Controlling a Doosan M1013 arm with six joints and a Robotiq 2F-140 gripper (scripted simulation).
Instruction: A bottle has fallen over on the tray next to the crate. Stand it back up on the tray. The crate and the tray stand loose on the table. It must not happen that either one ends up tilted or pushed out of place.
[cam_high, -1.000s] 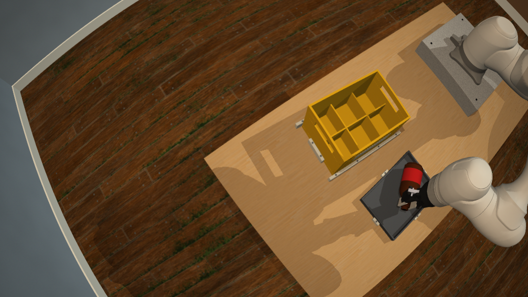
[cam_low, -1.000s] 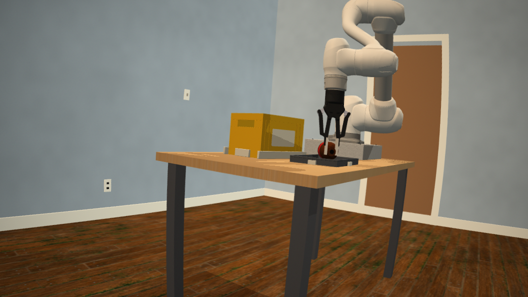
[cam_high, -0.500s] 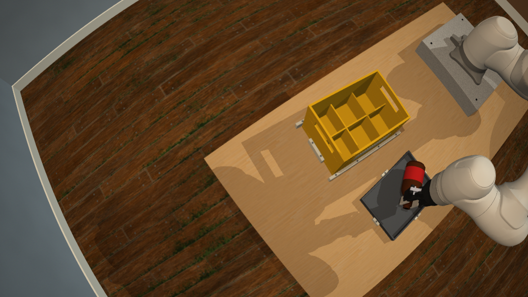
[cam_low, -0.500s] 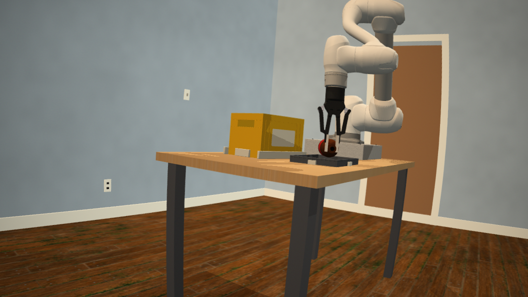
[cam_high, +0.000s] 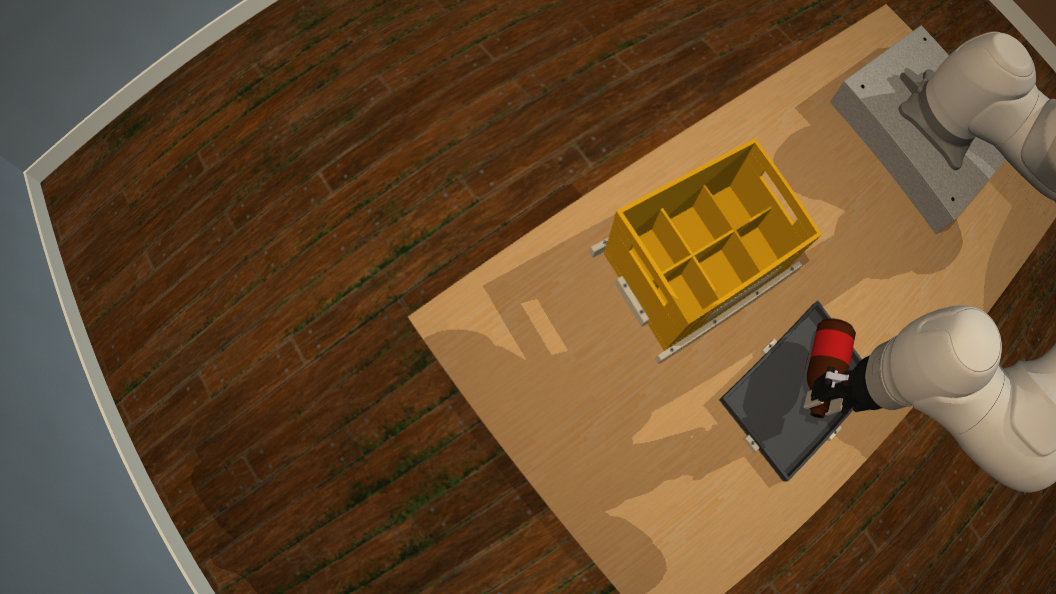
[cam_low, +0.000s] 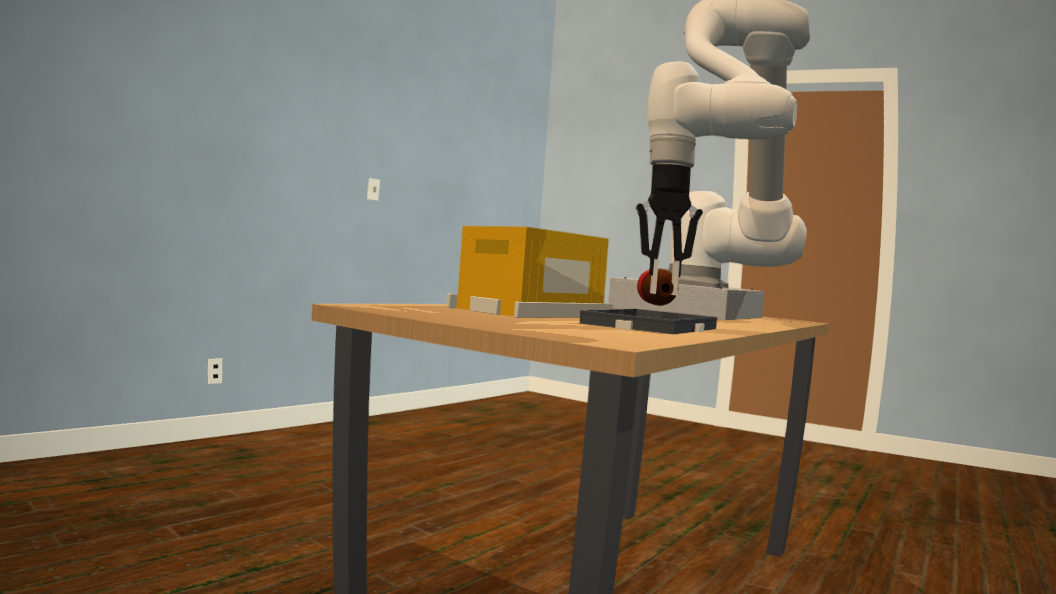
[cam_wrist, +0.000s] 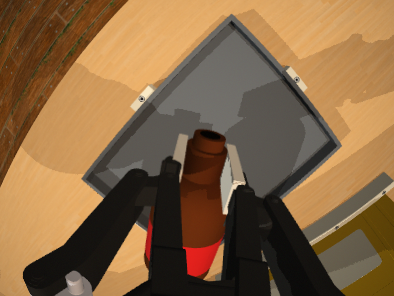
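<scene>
The bottle is 5 cm behind my hand, 2 cm to the right of it and 2 cm below it. The rest, counted from my hand: yellow crate 31 cm to the right, 5 cm behind, 1 cm below; then dark grey tray 9 cm below, 2 cm to the right, 2 cm behind.
</scene>
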